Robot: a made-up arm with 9 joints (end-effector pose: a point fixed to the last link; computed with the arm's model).
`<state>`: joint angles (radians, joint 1 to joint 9).
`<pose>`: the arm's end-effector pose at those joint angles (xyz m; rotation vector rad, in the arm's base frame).
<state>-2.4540 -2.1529 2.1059 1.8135 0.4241 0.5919 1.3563 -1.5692 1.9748</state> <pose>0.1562 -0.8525 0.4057 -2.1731 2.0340 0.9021</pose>
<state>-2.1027 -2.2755 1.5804 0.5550 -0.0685 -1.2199 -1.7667 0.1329 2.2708</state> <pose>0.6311 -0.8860 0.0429 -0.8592 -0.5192 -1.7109</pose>
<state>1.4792 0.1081 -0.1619 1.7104 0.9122 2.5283 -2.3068 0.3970 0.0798</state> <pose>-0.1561 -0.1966 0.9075 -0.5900 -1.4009 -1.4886</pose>
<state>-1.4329 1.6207 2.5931 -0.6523 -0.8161 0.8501 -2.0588 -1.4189 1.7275</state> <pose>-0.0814 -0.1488 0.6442 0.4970 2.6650 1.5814</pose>
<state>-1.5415 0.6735 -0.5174 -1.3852 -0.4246 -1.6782 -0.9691 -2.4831 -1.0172</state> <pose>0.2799 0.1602 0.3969 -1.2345 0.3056 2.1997</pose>
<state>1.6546 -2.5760 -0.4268 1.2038 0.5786 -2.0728 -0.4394 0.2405 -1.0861</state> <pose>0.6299 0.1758 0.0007 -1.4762 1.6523 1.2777</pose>
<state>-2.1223 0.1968 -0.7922 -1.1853 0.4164 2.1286 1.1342 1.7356 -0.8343</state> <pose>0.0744 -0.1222 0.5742 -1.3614 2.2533 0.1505</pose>
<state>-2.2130 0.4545 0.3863 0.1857 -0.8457 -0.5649 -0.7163 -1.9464 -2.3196</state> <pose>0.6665 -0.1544 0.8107 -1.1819 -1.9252 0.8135</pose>
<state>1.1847 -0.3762 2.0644 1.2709 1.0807 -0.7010 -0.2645 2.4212 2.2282</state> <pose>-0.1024 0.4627 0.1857 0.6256 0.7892 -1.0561</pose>
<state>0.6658 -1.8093 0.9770 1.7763 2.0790 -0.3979 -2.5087 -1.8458 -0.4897</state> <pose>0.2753 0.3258 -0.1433 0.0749 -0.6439 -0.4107</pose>
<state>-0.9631 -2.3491 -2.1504 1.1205 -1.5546 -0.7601 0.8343 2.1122 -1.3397</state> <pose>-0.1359 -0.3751 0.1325 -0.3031 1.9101 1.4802</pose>
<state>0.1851 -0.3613 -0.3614 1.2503 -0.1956 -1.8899 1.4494 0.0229 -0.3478</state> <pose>0.7130 0.2714 0.4817 1.8216 -0.4036 0.6247</pose>
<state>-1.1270 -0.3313 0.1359 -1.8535 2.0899 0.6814 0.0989 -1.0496 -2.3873</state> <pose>0.6978 -0.6727 0.5664 -1.4990 -0.0548 2.5459</pose>
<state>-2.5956 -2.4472 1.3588 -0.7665 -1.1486 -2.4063 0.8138 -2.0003 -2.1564</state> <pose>-0.2621 -0.7390 0.2640 -1.6129 0.3546 0.2389</pose>
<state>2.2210 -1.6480 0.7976 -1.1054 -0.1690 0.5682 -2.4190 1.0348 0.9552</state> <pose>-0.7420 0.4889 0.1852 -0.3611 -2.1571 2.1762</pose>
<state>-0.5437 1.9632 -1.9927 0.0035 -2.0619 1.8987 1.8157 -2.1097 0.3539</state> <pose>-0.1674 -0.5926 -0.1297 -0.2875 -0.0310 -0.9667</pose>
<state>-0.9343 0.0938 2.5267 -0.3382 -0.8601 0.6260 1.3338 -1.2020 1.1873</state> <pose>0.5321 0.4582 0.5469 2.6135 0.7704 0.2410</pose>
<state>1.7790 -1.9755 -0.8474 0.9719 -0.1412 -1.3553 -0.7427 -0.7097 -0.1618</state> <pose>0.7312 0.5025 -0.1503 -1.9866 0.7448 1.7316</pose>
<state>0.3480 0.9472 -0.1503 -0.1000 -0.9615 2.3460 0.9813 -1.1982 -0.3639</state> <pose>-0.7659 -0.4562 0.3798 -0.0395 1.2817 -0.1132</pose>
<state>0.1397 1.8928 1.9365 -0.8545 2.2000 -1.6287 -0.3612 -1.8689 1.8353</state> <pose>-0.3231 -0.2904 0.1188 -1.5510 0.9948 1.2228</pose>
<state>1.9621 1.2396 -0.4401 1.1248 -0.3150 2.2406 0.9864 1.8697 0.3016</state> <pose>0.2727 -0.5604 0.3341 0.1592 1.0384 -0.7699</pose>
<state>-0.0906 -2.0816 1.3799 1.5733 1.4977 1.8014 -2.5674 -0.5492 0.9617</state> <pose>-0.0806 0.3710 -0.0942 0.0291 2.1348 1.5259</pose>
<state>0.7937 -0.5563 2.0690 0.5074 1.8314 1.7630 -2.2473 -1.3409 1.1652</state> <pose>-0.3419 0.5525 -0.0155 -0.9265 -1.0407 2.5981</pose>
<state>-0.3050 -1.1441 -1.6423 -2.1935 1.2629 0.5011 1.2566 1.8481 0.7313</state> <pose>0.1079 -0.2651 0.3590 -2.2442 0.4915 -2.0097</pose>
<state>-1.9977 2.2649 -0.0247 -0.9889 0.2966 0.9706 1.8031 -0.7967 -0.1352</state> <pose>0.1275 -0.0851 0.5010 -1.2708 -1.0491 0.0343</pose>
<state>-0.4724 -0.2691 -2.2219 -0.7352 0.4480 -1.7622 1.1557 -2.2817 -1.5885</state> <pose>0.1030 0.2413 -0.1064 0.6808 -0.1322 -1.6832</pose>
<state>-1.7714 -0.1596 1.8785 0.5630 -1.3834 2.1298 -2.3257 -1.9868 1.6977</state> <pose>0.3314 0.3131 0.3491 1.2100 1.5340 0.3776</pose>
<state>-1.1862 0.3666 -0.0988 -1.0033 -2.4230 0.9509 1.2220 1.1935 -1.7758</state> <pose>-0.1258 -0.1429 0.4926 -1.8906 -0.7111 -0.2852</pose>
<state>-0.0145 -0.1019 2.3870 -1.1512 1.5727 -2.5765 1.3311 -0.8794 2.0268</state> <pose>0.6068 0.6133 0.7757 1.6349 0.3008 -0.0026</pose>
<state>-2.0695 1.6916 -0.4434 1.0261 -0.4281 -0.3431 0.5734 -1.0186 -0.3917</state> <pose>-0.3588 0.4038 0.5658 -1.4189 0.2610 -1.3017</pose>
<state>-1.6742 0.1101 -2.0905 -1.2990 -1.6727 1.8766 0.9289 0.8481 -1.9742</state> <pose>0.2479 -0.1825 0.6421 -0.4326 2.0251 2.0309</pose>
